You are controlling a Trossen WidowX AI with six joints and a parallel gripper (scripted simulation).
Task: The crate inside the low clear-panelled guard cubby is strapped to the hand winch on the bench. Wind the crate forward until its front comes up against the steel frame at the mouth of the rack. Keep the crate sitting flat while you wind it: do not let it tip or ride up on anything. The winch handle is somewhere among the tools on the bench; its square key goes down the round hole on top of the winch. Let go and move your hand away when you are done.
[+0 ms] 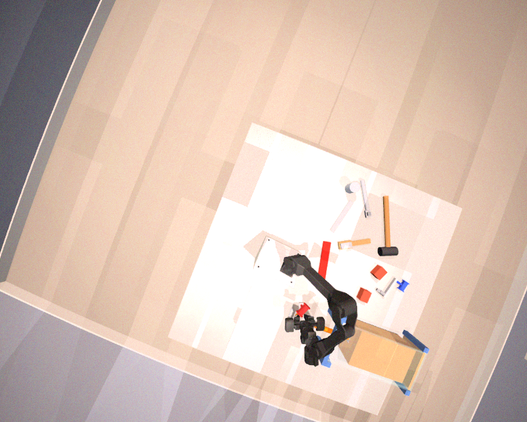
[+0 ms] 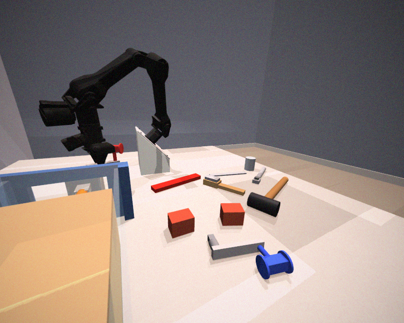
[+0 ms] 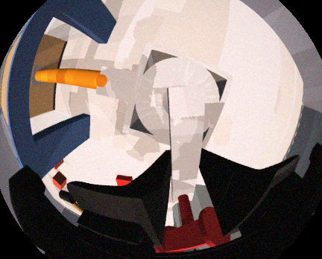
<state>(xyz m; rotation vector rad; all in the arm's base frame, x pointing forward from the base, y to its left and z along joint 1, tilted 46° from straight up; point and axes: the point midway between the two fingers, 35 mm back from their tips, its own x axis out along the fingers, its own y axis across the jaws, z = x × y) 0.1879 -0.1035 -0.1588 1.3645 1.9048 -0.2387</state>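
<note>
My gripper tip is now 3 cm past the red knob, 5 cm to the right of it and 5 cm below it. Also, from my gripper tip: winch (1 cm ahead, 5 cm to the right, 7 cm below); blue steel frame (18 cm ahead, 2 cm to the right); winch handle (1 cm behind, 1 cm to the left, 2 cm above).
</note>
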